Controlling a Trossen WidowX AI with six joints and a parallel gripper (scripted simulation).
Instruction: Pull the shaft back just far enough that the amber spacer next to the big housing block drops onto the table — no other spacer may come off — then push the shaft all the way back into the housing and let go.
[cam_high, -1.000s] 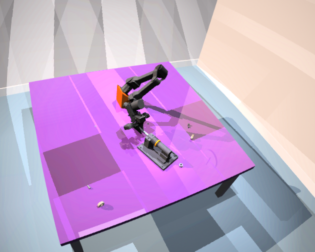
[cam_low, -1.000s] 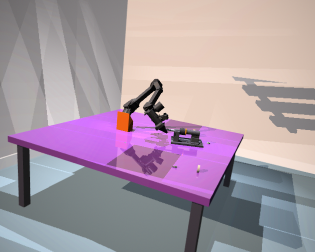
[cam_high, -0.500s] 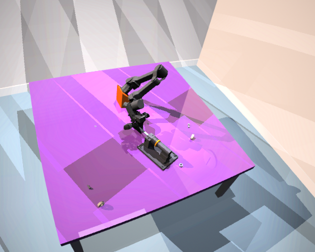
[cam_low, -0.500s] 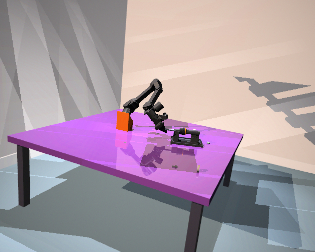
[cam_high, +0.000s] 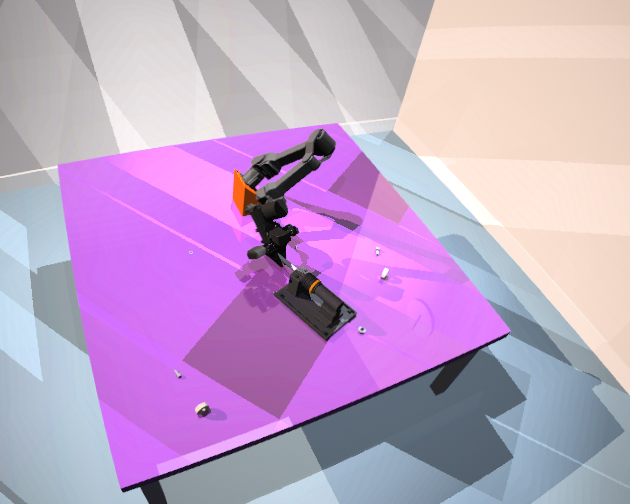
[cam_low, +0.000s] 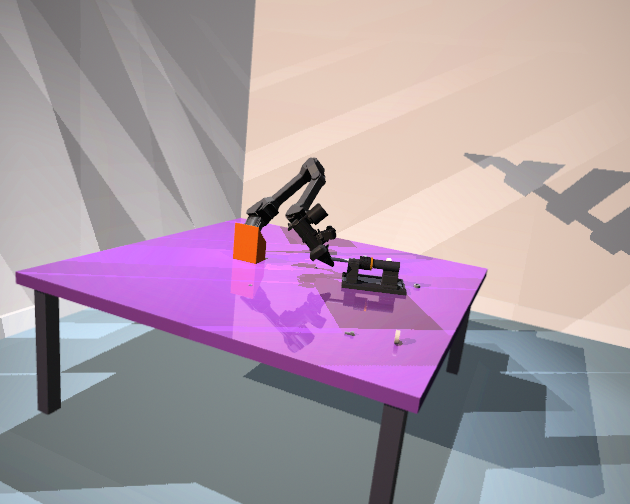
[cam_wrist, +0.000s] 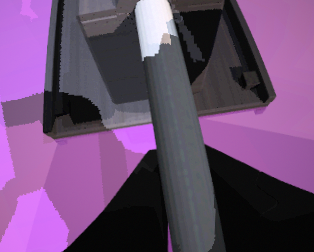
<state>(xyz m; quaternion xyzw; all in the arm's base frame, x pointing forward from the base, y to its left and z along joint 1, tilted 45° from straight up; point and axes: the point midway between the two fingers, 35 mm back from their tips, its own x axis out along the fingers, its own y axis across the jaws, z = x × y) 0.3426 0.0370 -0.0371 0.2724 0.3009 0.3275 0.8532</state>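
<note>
Now: the silver shaft 5 cm ahead of my gripper tip, 2 cm to the left of it and 2 cm above it. From my gripper tip the other things lie so: screw 41 cm to the right, 25 cm ahead, 5 cm below; black fixture 15 cm ahead, 6 cm to the left, 1 cm below; amber spacer 12 cm ahead, 5 cm to the left, 2 cm above.
</note>
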